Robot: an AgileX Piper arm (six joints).
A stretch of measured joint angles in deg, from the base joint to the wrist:
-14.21 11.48 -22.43 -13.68 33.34 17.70
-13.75 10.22 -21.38 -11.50 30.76 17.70
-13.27 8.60 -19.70 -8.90 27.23 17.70
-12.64 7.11 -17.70 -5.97 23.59 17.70
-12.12 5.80 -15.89 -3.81 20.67 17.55
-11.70 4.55 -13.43 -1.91 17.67 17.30
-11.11 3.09 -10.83 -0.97 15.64 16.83
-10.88 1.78 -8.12 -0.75 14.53 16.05
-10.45 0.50 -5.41 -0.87 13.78 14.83
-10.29 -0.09 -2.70 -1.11 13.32 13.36
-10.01 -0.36 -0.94 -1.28 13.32 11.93
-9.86 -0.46 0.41 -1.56 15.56 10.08
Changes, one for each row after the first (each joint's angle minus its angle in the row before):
0.46 -1.26 1.05 2.18 -2.58 0.00
0.48 -1.62 1.68 2.60 -3.53 0.00
0.63 -1.49 2.00 2.93 -3.64 0.00
0.52 -1.31 1.81 2.16 -2.92 -0.15
0.42 -1.25 2.46 1.90 -3.00 -0.25
0.59 -1.46 2.60 0.94 -2.03 -0.47
0.23 -1.31 2.71 0.22 -1.11 -0.78
0.43 -1.28 2.71 -0.12 -0.75 -1.22
0.16 -0.59 2.71 -0.24 -0.46 -1.47
0.28 -0.27 1.76 -0.17 0.00 -1.43
0.15 -0.10 1.35 -0.28 2.24 -1.85

